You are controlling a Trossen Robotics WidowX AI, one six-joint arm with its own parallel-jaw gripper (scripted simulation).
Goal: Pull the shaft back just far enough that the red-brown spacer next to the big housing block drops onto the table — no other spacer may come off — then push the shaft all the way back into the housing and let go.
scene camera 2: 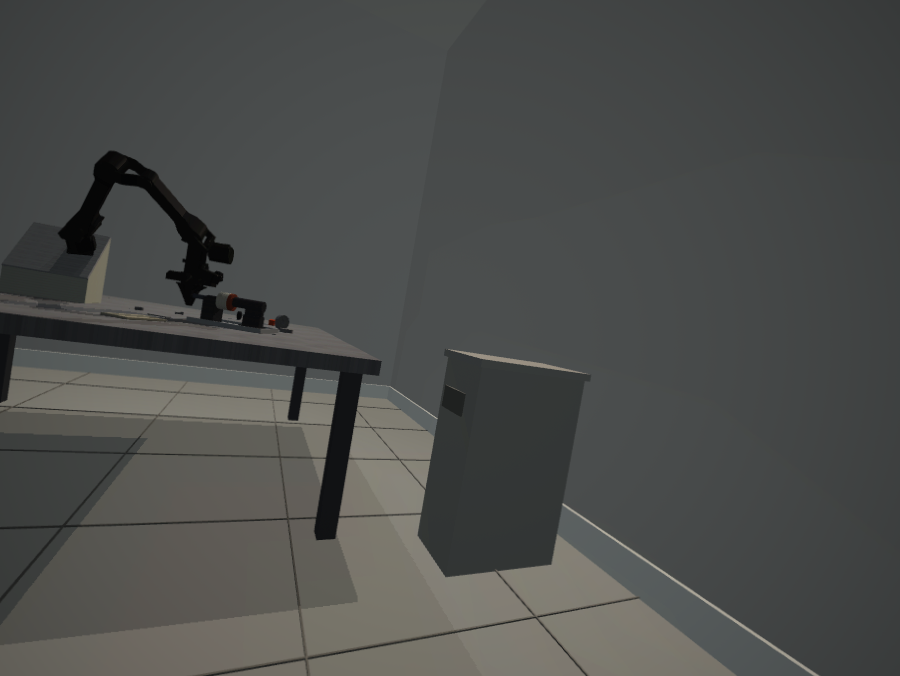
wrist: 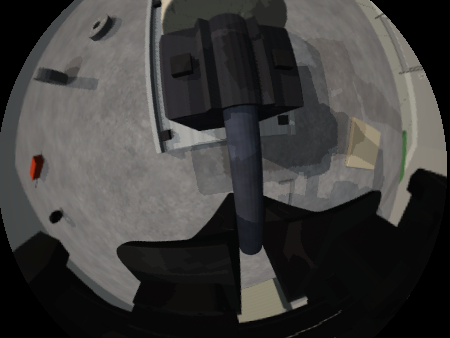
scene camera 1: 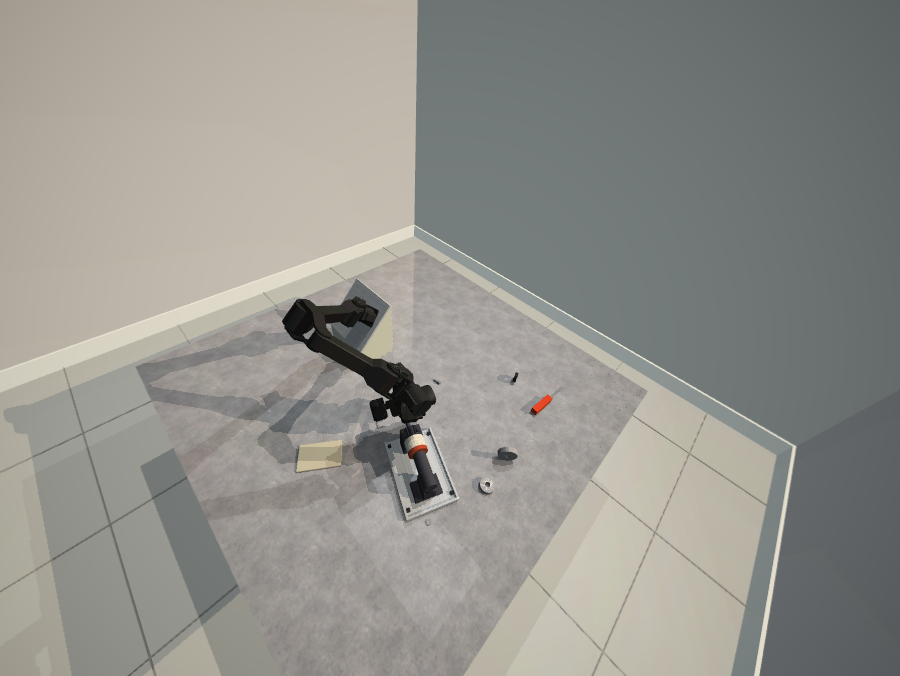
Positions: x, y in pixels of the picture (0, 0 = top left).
Labels:
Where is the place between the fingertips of my gripper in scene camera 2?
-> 188, 305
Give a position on a tan card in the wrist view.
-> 363, 146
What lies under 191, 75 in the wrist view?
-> A black housing block.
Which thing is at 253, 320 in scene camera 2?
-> A black housing block.

